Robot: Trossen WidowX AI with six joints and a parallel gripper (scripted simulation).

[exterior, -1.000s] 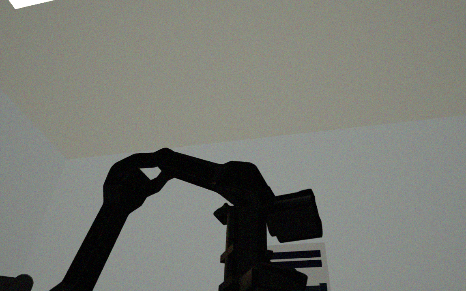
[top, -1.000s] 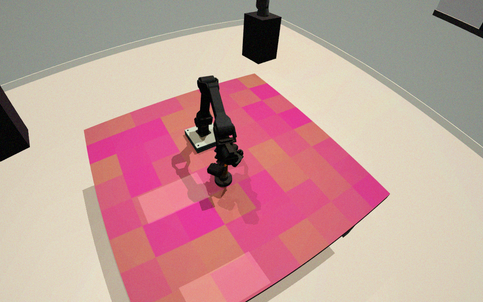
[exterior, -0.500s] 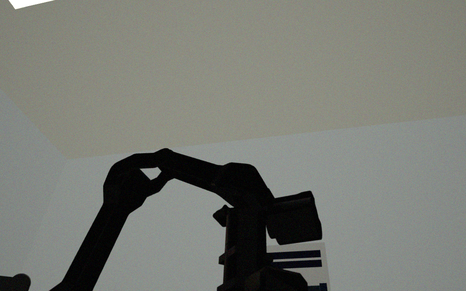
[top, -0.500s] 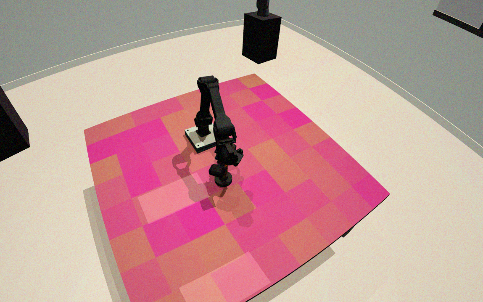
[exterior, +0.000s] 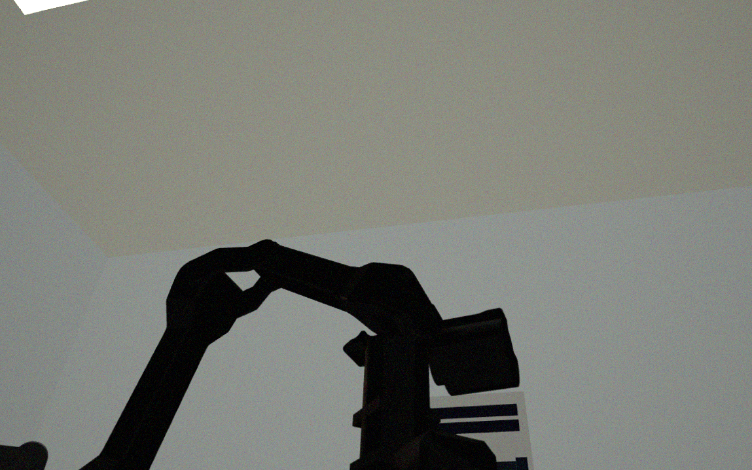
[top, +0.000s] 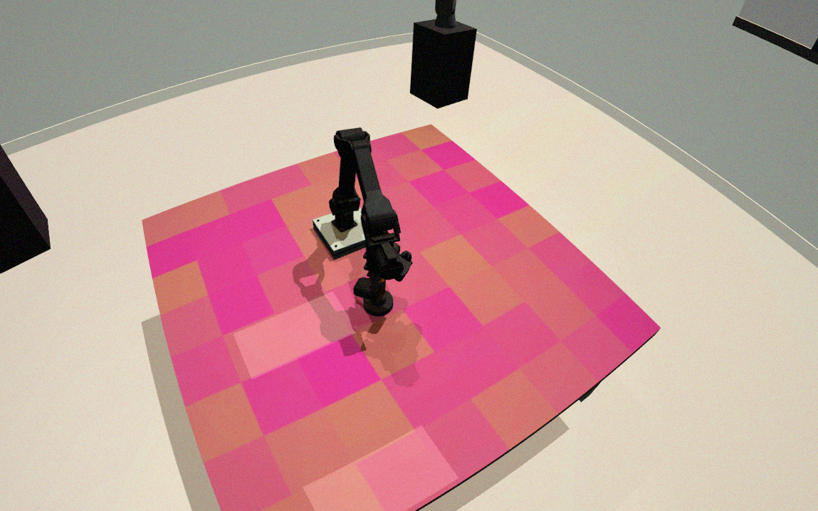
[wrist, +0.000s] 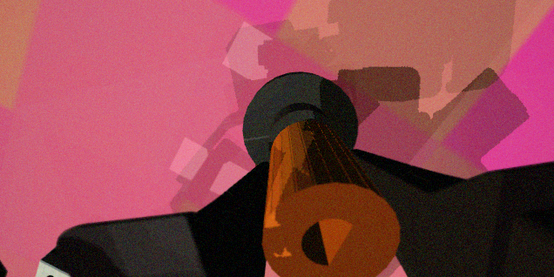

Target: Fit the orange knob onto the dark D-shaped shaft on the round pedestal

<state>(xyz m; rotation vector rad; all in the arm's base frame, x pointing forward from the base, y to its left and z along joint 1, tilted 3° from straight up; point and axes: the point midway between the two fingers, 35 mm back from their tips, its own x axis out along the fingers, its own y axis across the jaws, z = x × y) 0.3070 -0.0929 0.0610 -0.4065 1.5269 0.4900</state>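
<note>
Right now the orange knob is 2 cm above my gripper tip. From my gripper tip the other things lie so: round dark pedestal (4 cm below).
</note>
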